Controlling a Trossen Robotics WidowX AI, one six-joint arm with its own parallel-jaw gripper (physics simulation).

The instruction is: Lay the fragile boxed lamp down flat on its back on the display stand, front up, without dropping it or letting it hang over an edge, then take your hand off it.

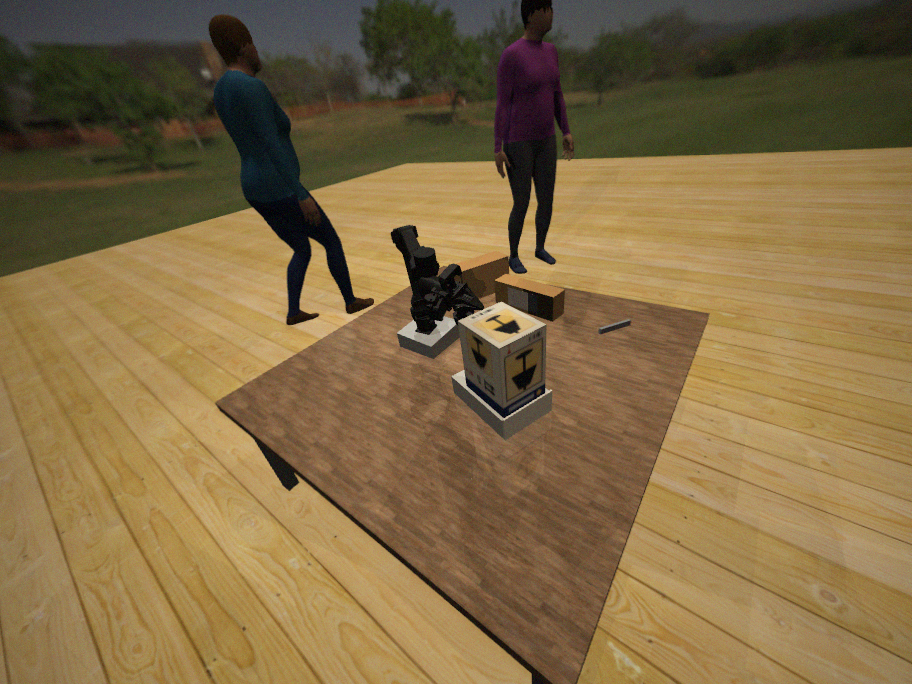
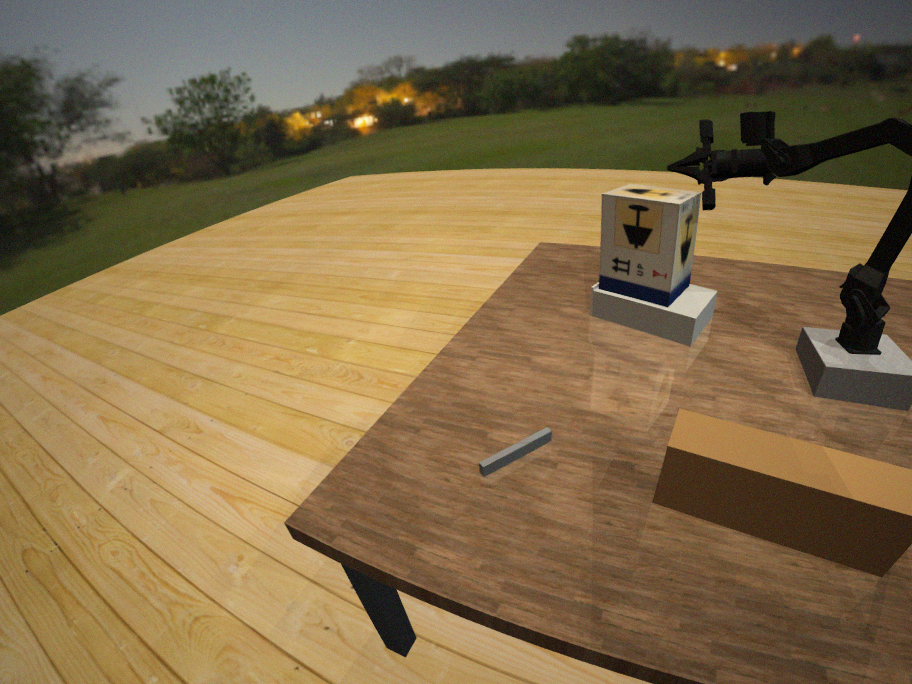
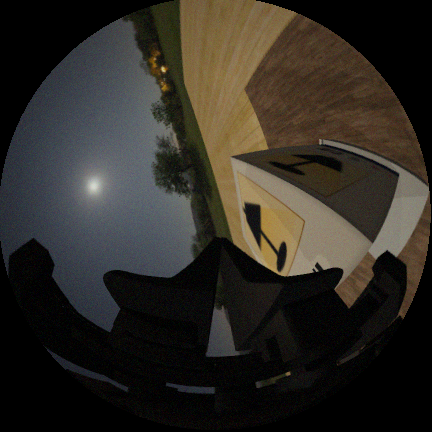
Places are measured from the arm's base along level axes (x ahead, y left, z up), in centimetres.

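Pixels of known places: gripper, fingertip midpoint: (image 1: 483,308) (image 2: 667,168) (image 3: 218,242); arm's base at its link origin: (image 1: 426,328) (image 2: 857,346).
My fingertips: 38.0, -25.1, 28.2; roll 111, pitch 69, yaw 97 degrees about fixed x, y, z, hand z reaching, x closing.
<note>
Ahead of a thing's pixels: the offset from my fingertips to its top centre, as dx, dy, dz. Level surfaces: height alone.
The boxed lamp (image 1: 504,360) (image 2: 646,240) (image 3: 322,209) is a white carton with yellow panels and black lamp symbols. It stands upright on the low white display stand (image 1: 515,421) (image 2: 657,319) (image 3: 407,209) near the middle of the table. My gripper (image 1: 474,303) (image 2: 676,166) (image 3: 218,242) is shut with nothing between the fingers. It is held level at the height of the box's top edge, close behind the box on the arm's side. I cannot tell whether the fingertips touch the box.
The arm's white base (image 1: 428,337) sits behind the stand on the brown table @(dz -34.7) (image 1: 386,441) (image 2: 535,543). Two brown boxes @(-35.7, +71.2, -18.8) (image 1: 483,272) @(-9.8, +62.1, -23.8) (image 1: 529,295) (image 2: 732,475) lie at the back. A small grey bar @(+26.1, +54.9, -32.6) (image 1: 615,326) (image 2: 516,451) lies apart. Two people (image 1: 266,156) (image 1: 529,122) stand on the deck.
</note>
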